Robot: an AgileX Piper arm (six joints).
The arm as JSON. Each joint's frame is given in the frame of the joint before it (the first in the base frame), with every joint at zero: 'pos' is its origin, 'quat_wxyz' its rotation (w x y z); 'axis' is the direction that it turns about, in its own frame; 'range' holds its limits. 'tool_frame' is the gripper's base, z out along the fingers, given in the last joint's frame.
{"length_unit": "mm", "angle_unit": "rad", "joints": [
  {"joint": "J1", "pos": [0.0, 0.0, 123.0], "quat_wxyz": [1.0, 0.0, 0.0, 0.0], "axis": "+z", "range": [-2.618, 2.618]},
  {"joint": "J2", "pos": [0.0, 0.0, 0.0], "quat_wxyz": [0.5, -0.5, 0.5, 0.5], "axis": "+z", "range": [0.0, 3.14]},
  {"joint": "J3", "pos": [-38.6, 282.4, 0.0], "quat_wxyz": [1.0, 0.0, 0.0, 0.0], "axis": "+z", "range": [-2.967, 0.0]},
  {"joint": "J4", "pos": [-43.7, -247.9, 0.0], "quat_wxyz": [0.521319, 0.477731, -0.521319, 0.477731], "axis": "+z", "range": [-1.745, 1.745]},
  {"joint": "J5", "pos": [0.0, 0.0, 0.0], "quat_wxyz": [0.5, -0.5, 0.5, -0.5], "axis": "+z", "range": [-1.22, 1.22]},
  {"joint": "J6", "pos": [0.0, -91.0, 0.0], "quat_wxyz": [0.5, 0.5, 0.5, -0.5], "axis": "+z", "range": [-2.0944, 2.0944]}
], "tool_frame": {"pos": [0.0, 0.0, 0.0], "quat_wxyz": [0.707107, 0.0, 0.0, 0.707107]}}
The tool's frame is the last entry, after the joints.
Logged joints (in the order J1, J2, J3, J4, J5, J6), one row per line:
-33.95 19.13 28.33 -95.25 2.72 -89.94
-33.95 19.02 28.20 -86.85 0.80 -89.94
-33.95 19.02 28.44 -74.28 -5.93 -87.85
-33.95 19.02 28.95 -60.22 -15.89 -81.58
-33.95 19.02 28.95 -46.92 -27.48 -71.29
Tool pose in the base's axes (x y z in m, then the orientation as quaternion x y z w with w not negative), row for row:
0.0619 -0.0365 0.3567 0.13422 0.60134 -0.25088 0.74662
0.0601 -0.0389 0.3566 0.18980 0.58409 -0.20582 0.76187
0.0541 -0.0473 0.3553 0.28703 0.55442 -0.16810 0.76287
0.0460 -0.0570 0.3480 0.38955 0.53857 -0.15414 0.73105
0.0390 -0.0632 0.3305 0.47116 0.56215 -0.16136 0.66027
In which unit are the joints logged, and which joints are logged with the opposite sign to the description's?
The joints are logged in degrees. Opposite sign: J3, J5, J6.
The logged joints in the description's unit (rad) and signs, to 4 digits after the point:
-0.5925 0.3339 -0.4945 -1.6624 -0.0475 1.5697
-0.5925 0.3320 -0.4922 -1.5158 -0.0140 1.5697
-0.5925 0.3320 -0.4964 -1.2964 0.1035 1.5333
-0.5925 0.3320 -0.5053 -1.0510 0.2773 1.4238
-0.5925 0.3320 -0.5053 -0.8189 0.4796 1.2442

